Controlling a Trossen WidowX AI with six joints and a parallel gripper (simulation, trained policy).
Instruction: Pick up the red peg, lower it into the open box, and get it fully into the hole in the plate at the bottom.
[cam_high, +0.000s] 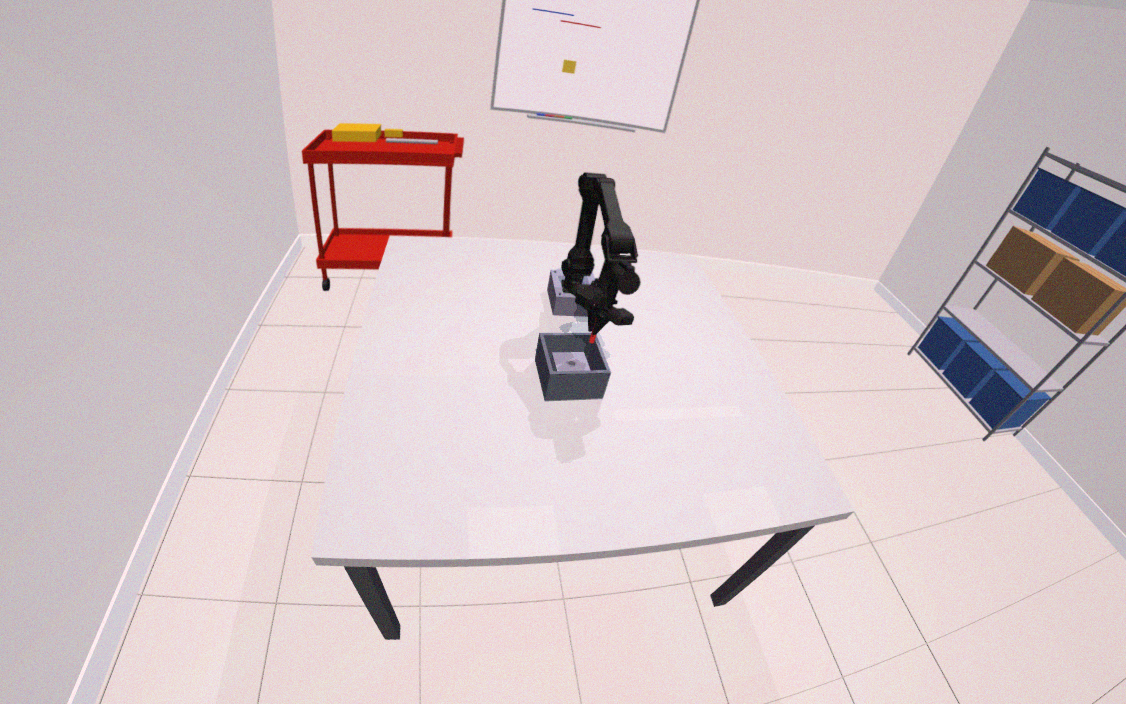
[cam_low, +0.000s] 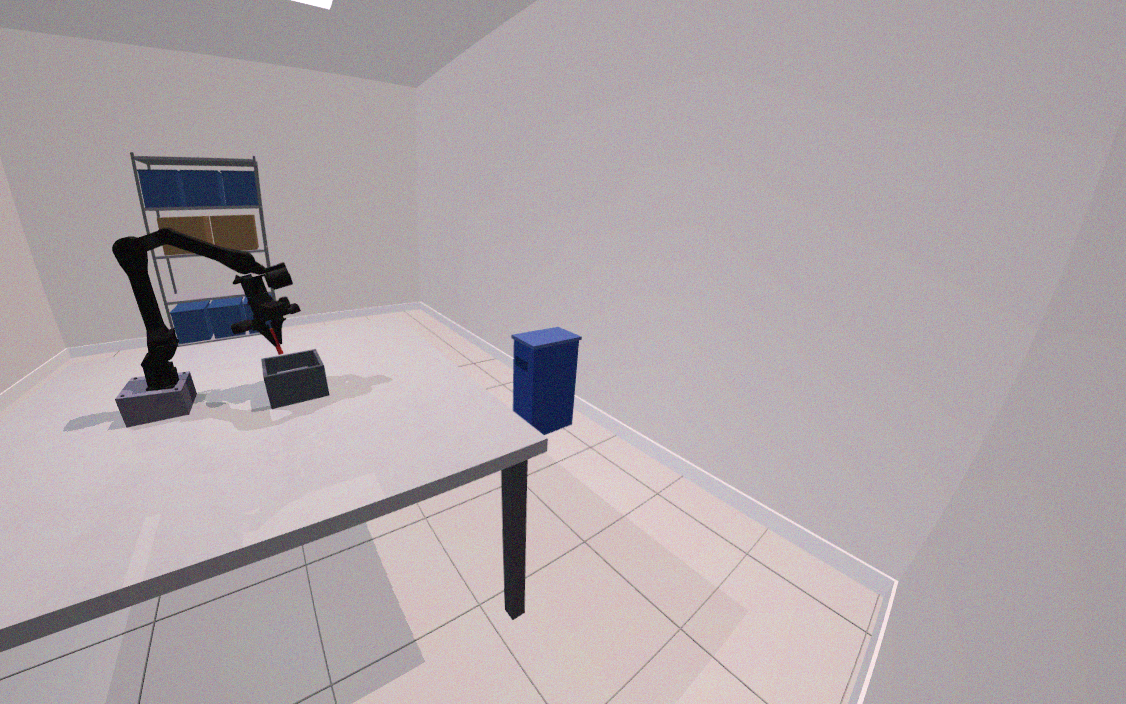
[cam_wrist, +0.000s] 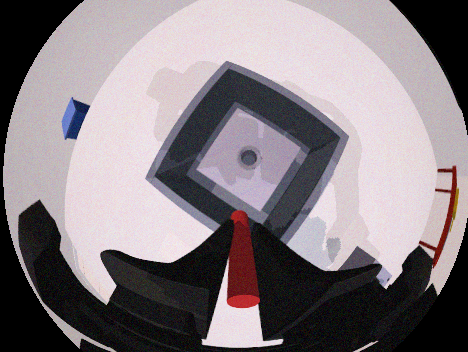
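Now: gripper tip 10 mm to the right of the red peg, 10 mm below it and 10 mm past it. From my gripper tip the other things lie so: plate (100 mm below, 40 mm to the right, 30 mm ahead); grey box (110 mm below, 40 mm to the right, 30 mm ahead).
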